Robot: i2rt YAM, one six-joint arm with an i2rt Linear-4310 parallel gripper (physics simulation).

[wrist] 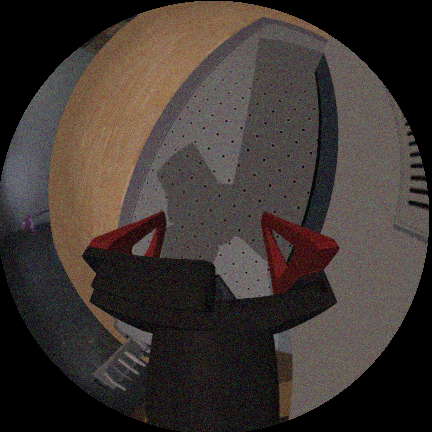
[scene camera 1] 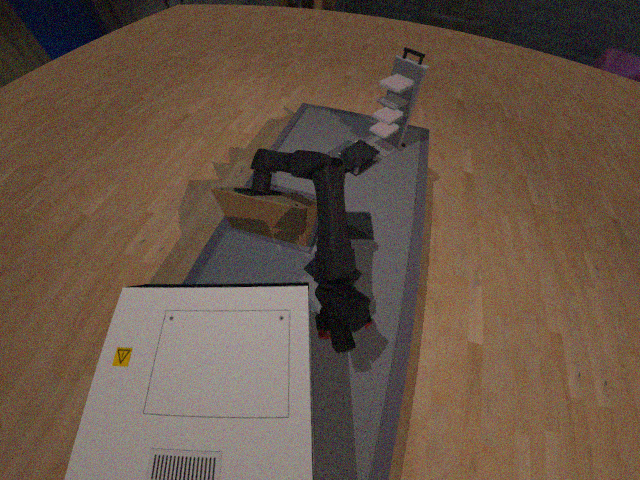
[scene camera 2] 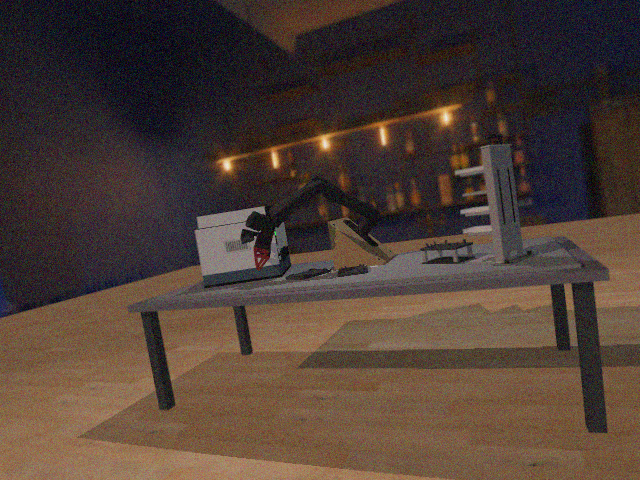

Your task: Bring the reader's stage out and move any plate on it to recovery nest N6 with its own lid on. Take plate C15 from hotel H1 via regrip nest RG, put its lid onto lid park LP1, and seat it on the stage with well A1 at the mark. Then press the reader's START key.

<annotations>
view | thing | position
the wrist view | my gripper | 213, 216
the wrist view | reader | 366, 273
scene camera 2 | reader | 213, 260
</annotations>
